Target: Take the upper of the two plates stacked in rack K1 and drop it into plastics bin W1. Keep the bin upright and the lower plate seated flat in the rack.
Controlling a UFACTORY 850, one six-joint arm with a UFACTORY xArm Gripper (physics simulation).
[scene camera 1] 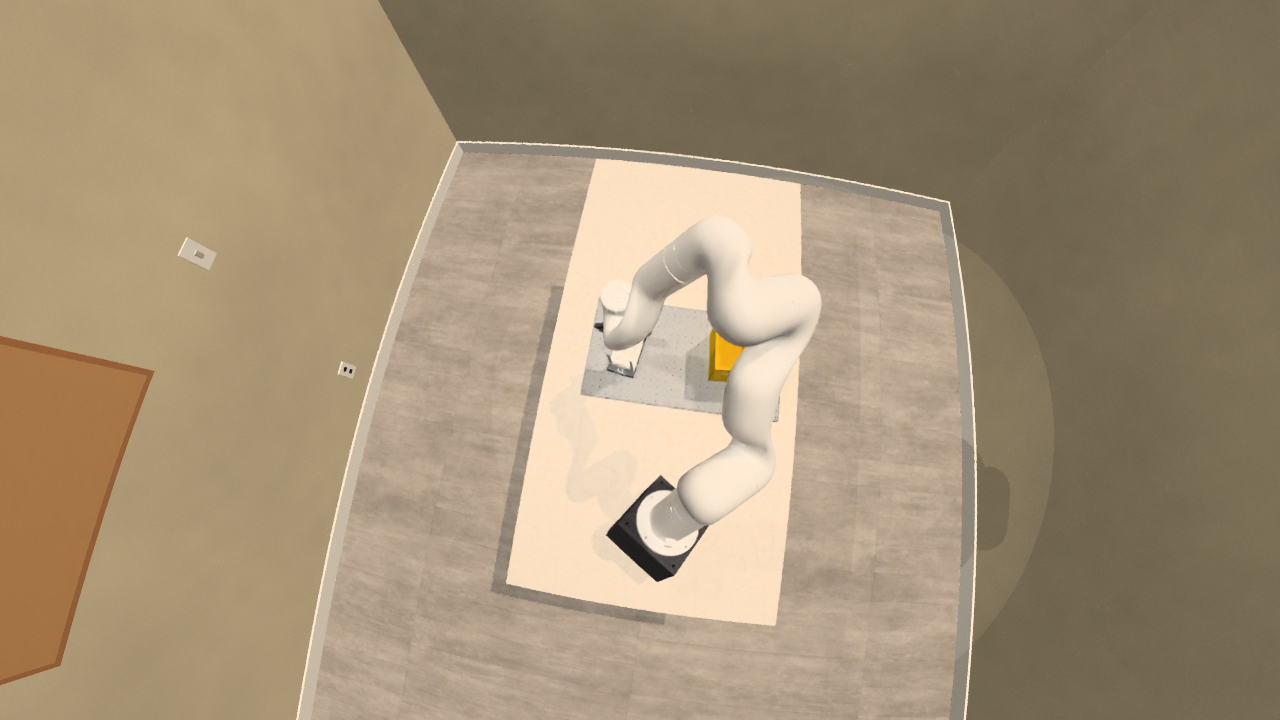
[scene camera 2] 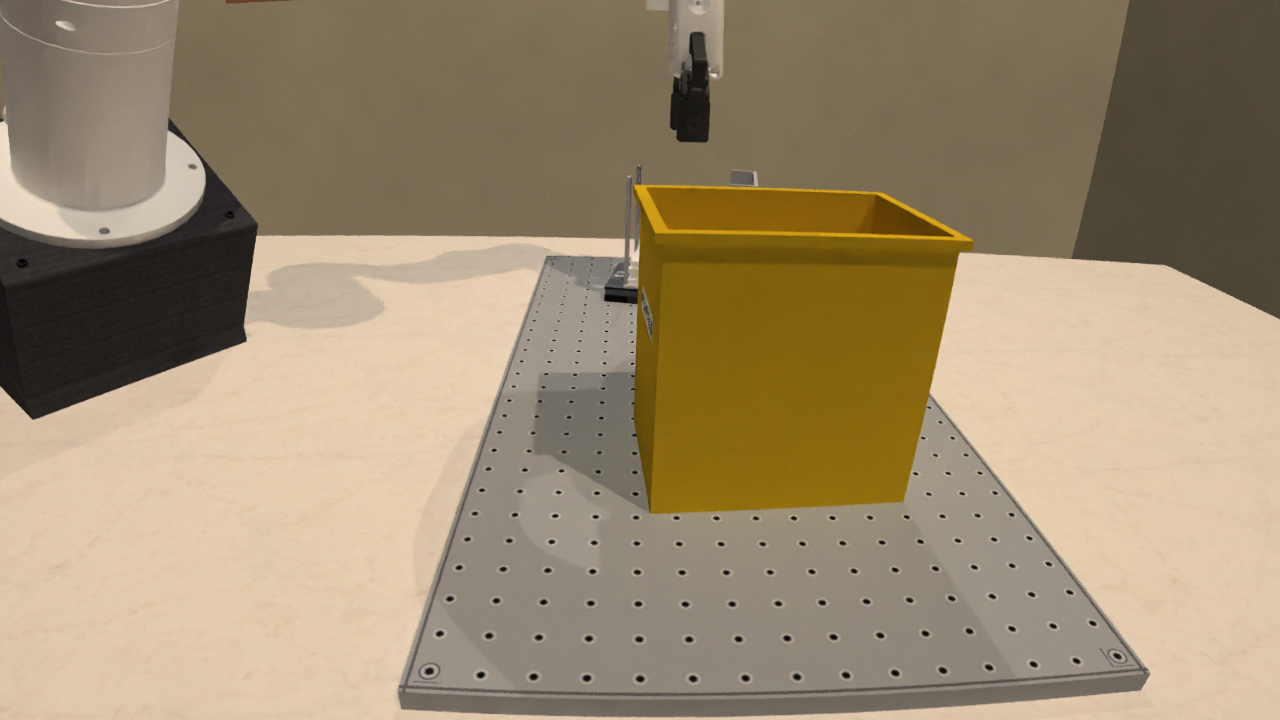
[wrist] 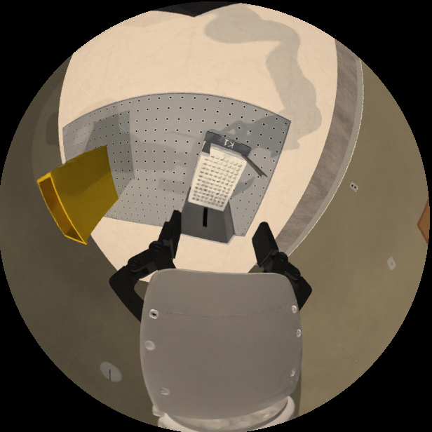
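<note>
The white gridded upper plate lies in rack K1, between thin uprights and a grey slotted part. The lower plate cannot be told apart from it. In scene view 2 the bin hides most of the rack. My gripper is open and empty, high above the rack; in scene view 1 the arm mostly hides it. In the wrist view its fingers stand apart below the plate. The yellow bin W1 stands upright; its inner floor is hidden.
The rack and bin stand on a grey perforated board, which lies on the pale table. The black arm base stands beside the board. The arm arches over part of the bin in scene view 1.
</note>
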